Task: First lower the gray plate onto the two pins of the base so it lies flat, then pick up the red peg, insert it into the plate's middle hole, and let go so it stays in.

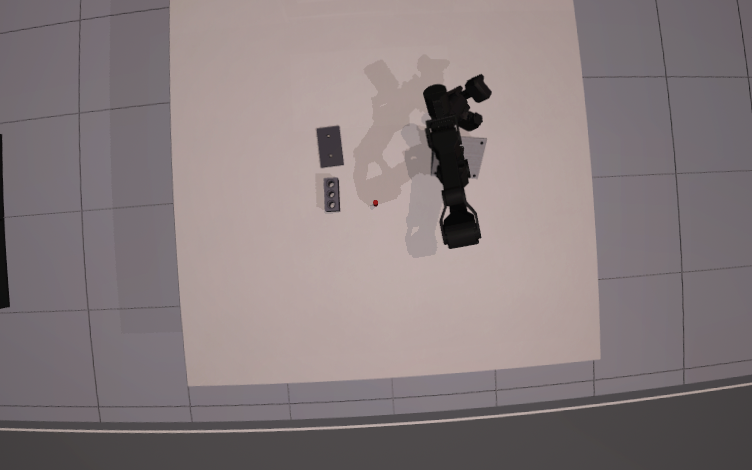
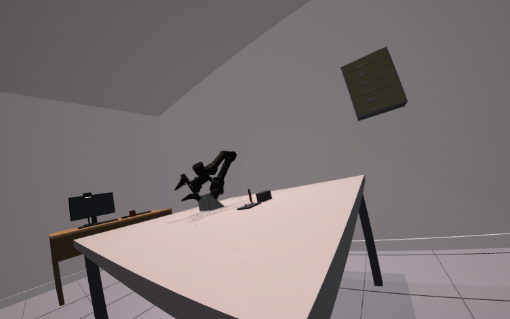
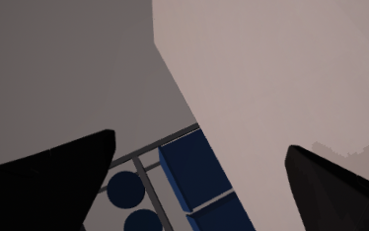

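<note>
The gray plate lies 400 mm ahead of my gripper tip, 300 mm to the left of it and 90 mm below it. From my gripper tip the other things lie so: red peg (270 mm ahead, 330 mm to the left, 90 mm below); then dark flat base (400 mm ahead, 160 mm to the left, 120 mm below).
</note>
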